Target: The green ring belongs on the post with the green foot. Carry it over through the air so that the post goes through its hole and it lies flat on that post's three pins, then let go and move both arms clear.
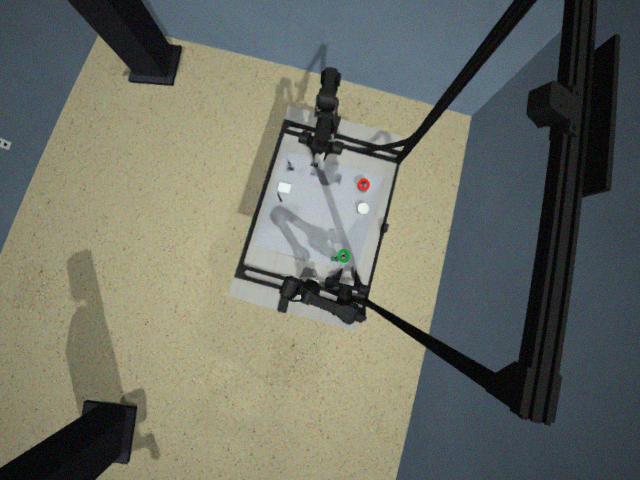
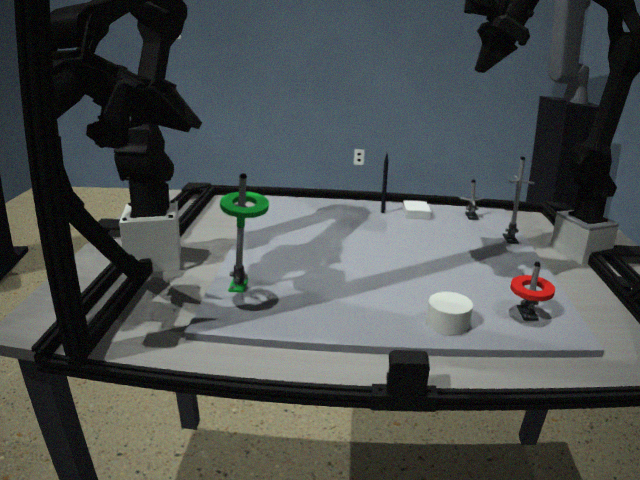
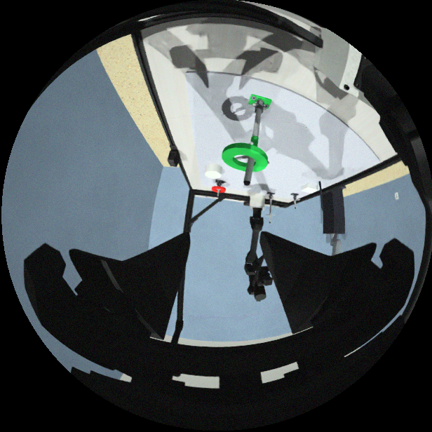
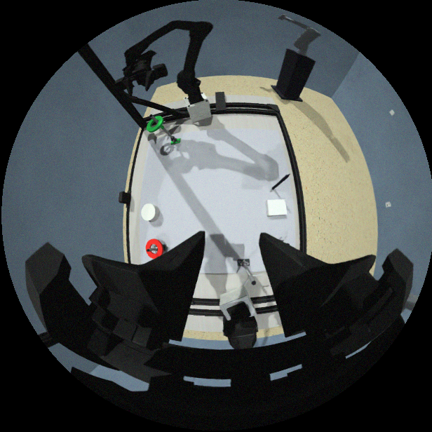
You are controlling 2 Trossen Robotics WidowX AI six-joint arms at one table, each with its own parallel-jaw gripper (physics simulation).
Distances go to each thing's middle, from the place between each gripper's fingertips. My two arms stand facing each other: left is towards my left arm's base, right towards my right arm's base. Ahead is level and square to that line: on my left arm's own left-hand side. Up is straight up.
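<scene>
My left gripper's 70 mm to the left of the green ring (image 2: 227,201), 20 mm short of it and 120 mm above it. As for the red ring (image 2: 517,283), that one's 490 mm to the right of my left hand, 80 mm behind it and 220 mm below it.
From my right hand, the red ring is 20 mm to the right of it, 270 mm behind it and 300 mm below it, while the green ring is 410 mm to the left of it, 170 mm behind it and 200 mm below it.
</scene>
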